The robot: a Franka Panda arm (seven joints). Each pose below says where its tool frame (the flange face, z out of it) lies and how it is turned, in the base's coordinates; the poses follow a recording.
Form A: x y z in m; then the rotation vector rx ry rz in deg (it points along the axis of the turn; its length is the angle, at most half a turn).
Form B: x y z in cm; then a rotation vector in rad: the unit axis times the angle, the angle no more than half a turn. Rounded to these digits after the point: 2 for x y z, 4 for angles.
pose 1, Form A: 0.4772 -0.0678 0.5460 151.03 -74.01 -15.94
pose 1, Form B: 47.72 -6.78 54.60 2.6360 -1.2917 -0.2782
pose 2, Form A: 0.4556 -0.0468 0.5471 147.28 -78.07 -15.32
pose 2, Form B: 45.56 -4.68 54.71 2.5705 -1.3626 -0.2674
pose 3, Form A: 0.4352 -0.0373 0.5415 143.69 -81.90 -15.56
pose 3, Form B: 43.52 -3.73 54.15 2.5079 -1.4294 -0.2716
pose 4, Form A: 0.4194 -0.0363 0.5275 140.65 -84.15 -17.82
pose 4, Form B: 41.94 -3.63 52.75 2.4548 -1.4687 -0.3110
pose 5, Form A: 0.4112 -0.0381 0.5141 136.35 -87.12 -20.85
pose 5, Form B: 41.12 -3.81 51.41 2.3798 -1.5205 -0.3639
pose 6, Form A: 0.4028 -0.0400 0.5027 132.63 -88.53 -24.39
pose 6, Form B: 40.28 -4.00 50.27 2.3148 -1.5451 -0.4257
